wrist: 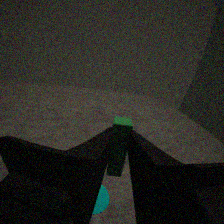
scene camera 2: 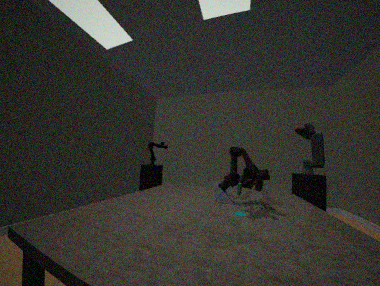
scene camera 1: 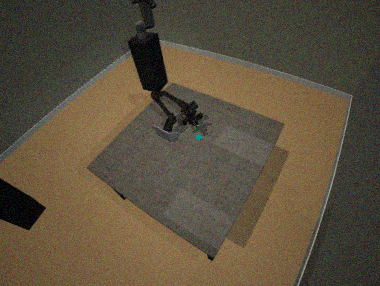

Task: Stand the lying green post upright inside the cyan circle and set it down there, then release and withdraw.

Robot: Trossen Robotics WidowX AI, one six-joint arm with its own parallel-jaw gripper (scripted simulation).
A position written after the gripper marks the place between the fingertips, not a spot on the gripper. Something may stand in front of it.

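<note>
A green post (wrist: 122, 127) is held by the gripper (wrist: 120, 133).
</note>
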